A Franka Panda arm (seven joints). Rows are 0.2 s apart.
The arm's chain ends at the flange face. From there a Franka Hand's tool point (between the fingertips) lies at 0.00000 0.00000 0.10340 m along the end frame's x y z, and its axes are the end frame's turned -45 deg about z.
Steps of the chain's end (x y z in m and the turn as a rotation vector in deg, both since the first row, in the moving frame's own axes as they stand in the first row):
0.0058 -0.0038 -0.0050 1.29 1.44 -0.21
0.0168 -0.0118 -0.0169 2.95 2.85 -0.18
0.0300 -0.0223 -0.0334 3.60 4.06 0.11
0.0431 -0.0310 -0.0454 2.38 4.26 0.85
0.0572 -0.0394 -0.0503 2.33 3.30 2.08
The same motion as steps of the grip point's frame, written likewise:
0.0103 0.0016 -0.0051 -0.11 1.93 -0.21
0.0276 0.0034 -0.0172 0.07 4.10 -0.18
0.0467 0.0060 -0.0339 -0.33 5.42 0.11
0.0608 0.0110 -0.0458 -1.33 4.70 0.85
0.0755 0.0140 -0.0506 -0.69 3.98 2.08

